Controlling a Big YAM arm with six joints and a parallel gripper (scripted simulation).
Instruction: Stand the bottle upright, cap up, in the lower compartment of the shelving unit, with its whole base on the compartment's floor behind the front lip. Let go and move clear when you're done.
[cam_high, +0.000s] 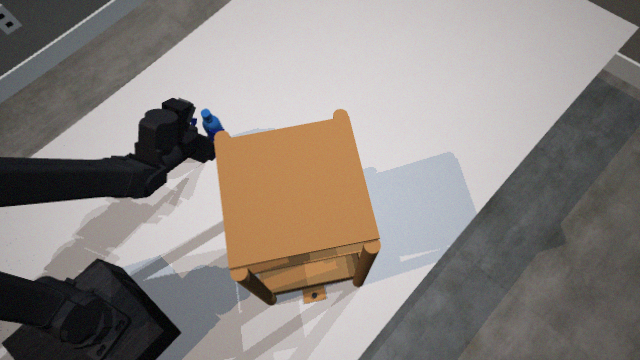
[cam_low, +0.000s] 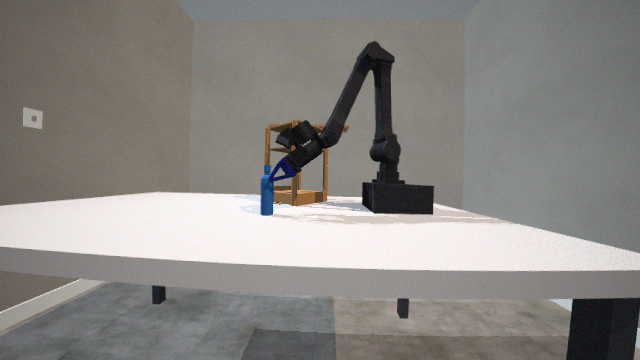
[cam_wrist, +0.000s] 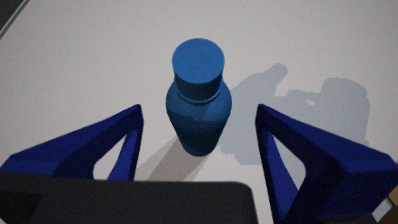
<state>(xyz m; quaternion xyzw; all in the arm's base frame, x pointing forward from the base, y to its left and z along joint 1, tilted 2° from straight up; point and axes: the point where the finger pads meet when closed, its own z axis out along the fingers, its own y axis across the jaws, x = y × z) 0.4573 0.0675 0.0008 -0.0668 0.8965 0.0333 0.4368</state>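
The bottle is 10 mm ahead of my hand and 10 mm below it. The rest, counted from my hand: wooden shelving unit 90 mm behind, 320 mm to the right, 70 mm above.
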